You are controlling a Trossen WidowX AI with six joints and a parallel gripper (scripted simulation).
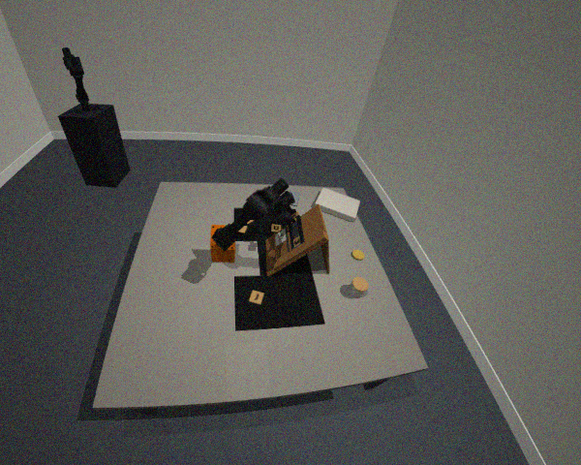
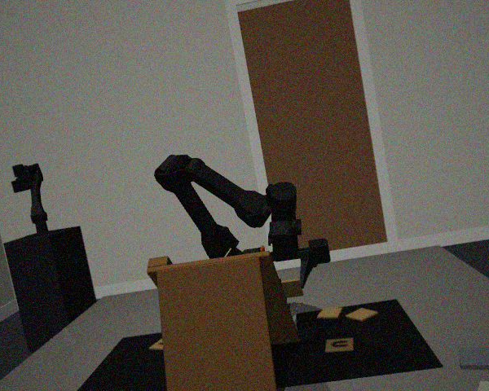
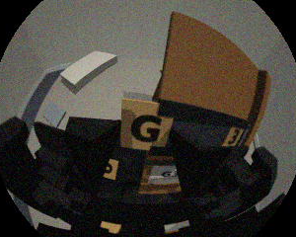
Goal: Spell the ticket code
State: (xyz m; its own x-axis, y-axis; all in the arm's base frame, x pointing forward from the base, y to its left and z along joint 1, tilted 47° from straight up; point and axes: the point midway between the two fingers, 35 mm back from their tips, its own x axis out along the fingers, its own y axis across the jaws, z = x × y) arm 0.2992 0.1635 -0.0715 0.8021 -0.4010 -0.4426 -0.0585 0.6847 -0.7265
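Now: gripper tip 60 mm past the white ticket, 70 mm to the left of it and 80 mm above it. Also, from my gripper tip: yellow disc 390 mm ahead, 70 mm to the right, 160 mm below; then black mat 130 mm behind, 140 mm to the right, 170 mm below; then grey-blue card 40 mm ahead, 380 mm to the left, 160 mm below.
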